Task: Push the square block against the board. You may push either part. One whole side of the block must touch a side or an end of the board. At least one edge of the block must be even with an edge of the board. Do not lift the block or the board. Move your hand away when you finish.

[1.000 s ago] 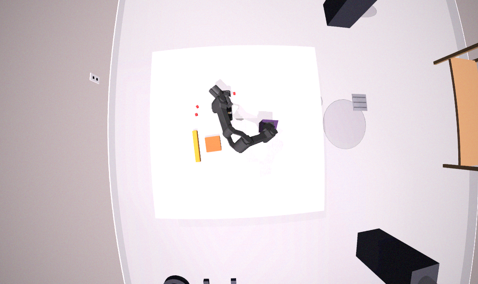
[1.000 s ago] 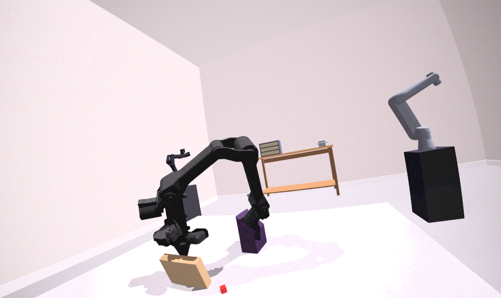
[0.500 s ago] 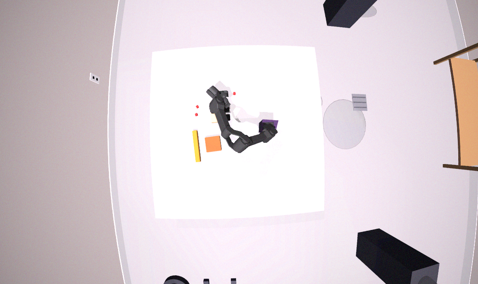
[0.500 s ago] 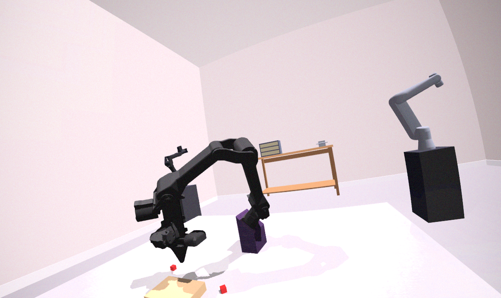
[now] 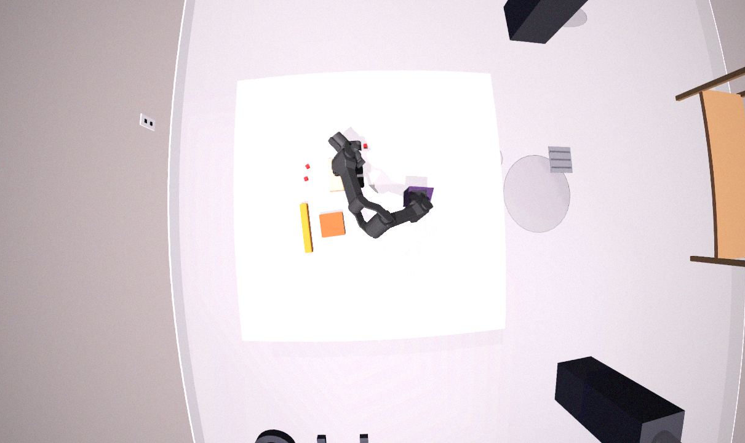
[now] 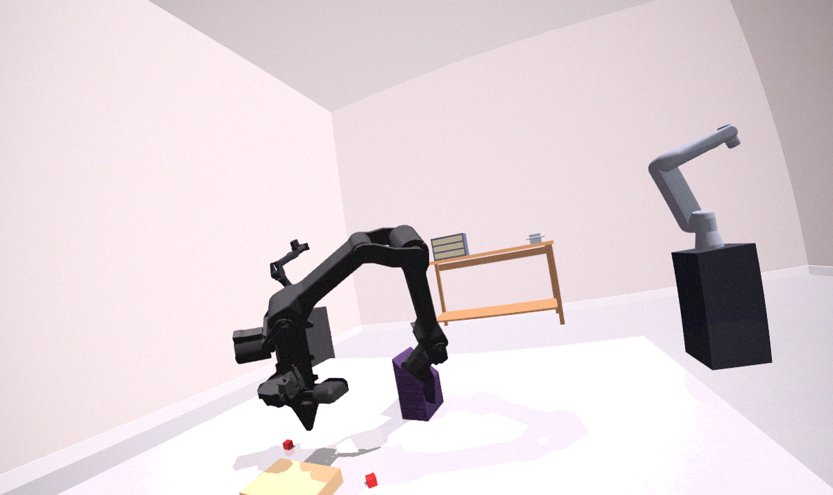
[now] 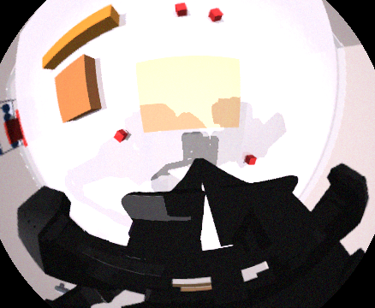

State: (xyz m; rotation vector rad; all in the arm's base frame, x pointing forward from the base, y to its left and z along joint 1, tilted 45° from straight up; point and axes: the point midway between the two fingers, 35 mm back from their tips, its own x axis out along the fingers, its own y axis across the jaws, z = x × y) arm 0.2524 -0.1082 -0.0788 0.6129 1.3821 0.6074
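Now: the orange square block 23 cm to the left of my gripper tip, 12 cm ahead of it and 7 cm below it. Round my gripper tip: long orange band 24 cm to the left, 24 cm ahead, 7 cm below; pale yellow flat rectangle 8 cm ahead, 7 cm below.
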